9 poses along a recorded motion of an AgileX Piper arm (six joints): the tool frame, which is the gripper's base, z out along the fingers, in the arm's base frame.
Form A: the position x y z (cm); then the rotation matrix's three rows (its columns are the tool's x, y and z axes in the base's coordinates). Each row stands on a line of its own.
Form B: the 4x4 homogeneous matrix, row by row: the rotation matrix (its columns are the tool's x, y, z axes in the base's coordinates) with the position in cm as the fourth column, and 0 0 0 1 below. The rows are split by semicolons. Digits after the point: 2 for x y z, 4 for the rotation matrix.
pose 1, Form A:
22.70, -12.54, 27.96
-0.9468, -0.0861, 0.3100
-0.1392, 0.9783, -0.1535
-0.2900, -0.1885, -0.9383
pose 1, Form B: -0.9468, -0.0861, 0.3100, 22.70; -0.1392, 0.9783, -0.1535, -12.54; -0.2900, -0.1885, -0.9383, 27.96; 0, 0, 0, 1
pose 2, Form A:
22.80, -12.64, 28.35
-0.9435, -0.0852, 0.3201
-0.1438, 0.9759, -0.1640
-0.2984, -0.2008, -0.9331
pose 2, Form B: -0.9435, -0.0852, 0.3201, 22.80; -0.1438, 0.9759, -0.1640, -12.64; -0.2984, -0.2008, -0.9331, 28.35; 0, 0, 0, 1
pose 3, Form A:
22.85, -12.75, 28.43
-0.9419, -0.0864, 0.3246
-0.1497, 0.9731, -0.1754
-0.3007, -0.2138, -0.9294
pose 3, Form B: -0.9419, -0.0864, 0.3246, 22.85; -0.1497, 0.9731, -0.1754, -12.75; -0.3007, -0.2138, -0.9294, 28.43; 0, 0, 0, 1
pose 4, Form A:
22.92, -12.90, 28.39
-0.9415, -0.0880, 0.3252
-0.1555, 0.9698, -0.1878
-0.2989, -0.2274, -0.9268
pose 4, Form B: -0.9415, -0.0880, 0.3252, 22.92; -0.1555, 0.9698, -0.1878, -12.90; -0.2989, -0.2274, -0.9268, 28.39; 0, 0, 0, 1
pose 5, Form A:
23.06, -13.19, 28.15
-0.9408, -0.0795, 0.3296
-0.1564, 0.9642, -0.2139
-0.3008, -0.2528, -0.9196
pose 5, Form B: -0.9408, -0.0795, 0.3296, 23.06; -0.1564, 0.9642, -0.2139, -13.19; -0.3008, -0.2528, -0.9196, 28.15; 0, 0, 0, 1
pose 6, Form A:
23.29, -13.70, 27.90
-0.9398, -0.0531, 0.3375
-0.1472, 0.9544, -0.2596
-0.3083, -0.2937, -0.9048
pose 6, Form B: -0.9398, -0.0531, 0.3375, 23.29; -0.1472, 0.9544, -0.2596, -13.70; -0.3083, -0.2937, -0.9048, 27.90; 0, 0, 0, 1
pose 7, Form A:
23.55, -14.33, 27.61
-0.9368, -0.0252, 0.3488
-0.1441, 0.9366, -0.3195
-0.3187, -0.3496, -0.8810
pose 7, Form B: -0.9368, -0.0252, 0.3488, 23.55; -0.1441, 0.9366, -0.3195, -14.33; -0.3187, -0.3496, -0.8810, 27.61; 0, 0, 0, 1
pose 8, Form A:
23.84, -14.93, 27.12
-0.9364, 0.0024, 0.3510
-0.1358, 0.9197, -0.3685
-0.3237, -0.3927, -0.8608
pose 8, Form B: -0.9364, 0.0024, 0.3510, 23.84; -0.1358, 0.9197, -0.3685, -14.93; -0.3237, -0.3927, -0.8608, 27.12; 0, 0, 0, 1
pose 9, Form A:
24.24, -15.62, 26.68
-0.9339, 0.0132, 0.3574
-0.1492, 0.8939, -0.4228
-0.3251, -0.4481, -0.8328
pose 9, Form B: -0.9339, 0.0132, 0.3574, 24.24; -0.1492, 0.8939, -0.4228, -15.62; -0.3251, -0.4481, -0.8328, 26.68; 0, 0, 0, 1
